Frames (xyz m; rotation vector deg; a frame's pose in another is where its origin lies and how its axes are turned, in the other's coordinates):
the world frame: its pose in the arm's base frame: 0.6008 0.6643 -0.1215 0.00 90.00 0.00
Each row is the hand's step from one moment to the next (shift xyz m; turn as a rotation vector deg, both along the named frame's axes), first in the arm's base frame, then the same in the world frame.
Working: the arm's base frame: its pose in the world frame: -0.1215 -0.6643 -0.6008 0.00 -90.00 0.00

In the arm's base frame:
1: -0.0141 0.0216 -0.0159 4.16 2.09 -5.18
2: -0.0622 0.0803 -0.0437 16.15 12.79 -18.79
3: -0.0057 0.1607 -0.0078 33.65 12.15 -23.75
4: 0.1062 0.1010 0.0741 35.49 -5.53 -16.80
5: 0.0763 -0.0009 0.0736 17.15 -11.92 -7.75
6: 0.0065 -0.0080 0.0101 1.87 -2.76 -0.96
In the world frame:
1: 0.0159 0.0216 -0.0141 5.18 2.09 4.16
2: 0.0437 0.0803 -0.0622 18.79 12.79 16.15
3: 0.0078 0.1607 -0.0057 23.75 12.15 33.65
4: -0.0741 0.1010 0.1062 16.80 -5.53 35.49
5: -0.0736 -0.0009 0.0763 7.75 -11.92 17.15
6: -0.0101 -0.0080 0.0065 0.96 -2.76 1.87

